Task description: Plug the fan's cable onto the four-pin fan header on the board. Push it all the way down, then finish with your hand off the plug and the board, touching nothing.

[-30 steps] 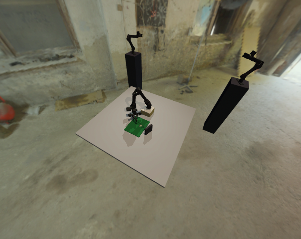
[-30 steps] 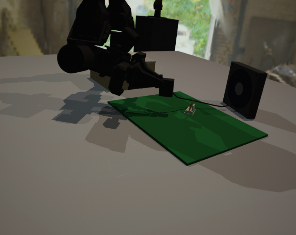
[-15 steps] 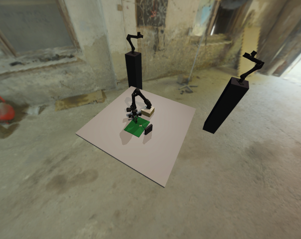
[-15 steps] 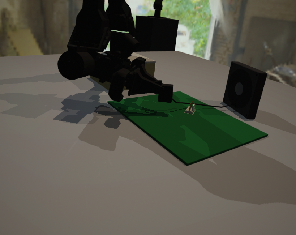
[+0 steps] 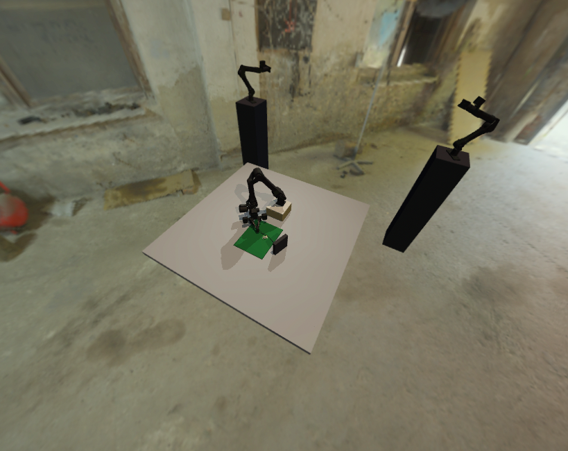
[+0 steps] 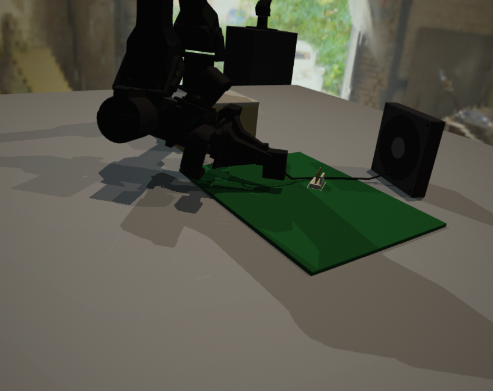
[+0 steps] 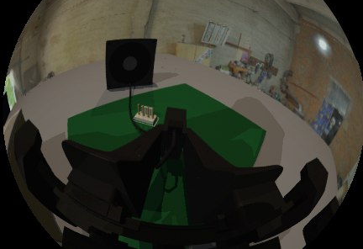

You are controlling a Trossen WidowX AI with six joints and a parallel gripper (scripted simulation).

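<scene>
My gripper tip is 4 cm short of the green board, 4 cm to the right of it and 6 cm above it. The rest, counted from my gripper tip: four-pin header: 2 cm ahead, 8 cm to the left, 5 cm below; black fan plug: 1 cm below; black fan: 5 cm ahead, 21 cm to the left, 1 cm above.
</scene>
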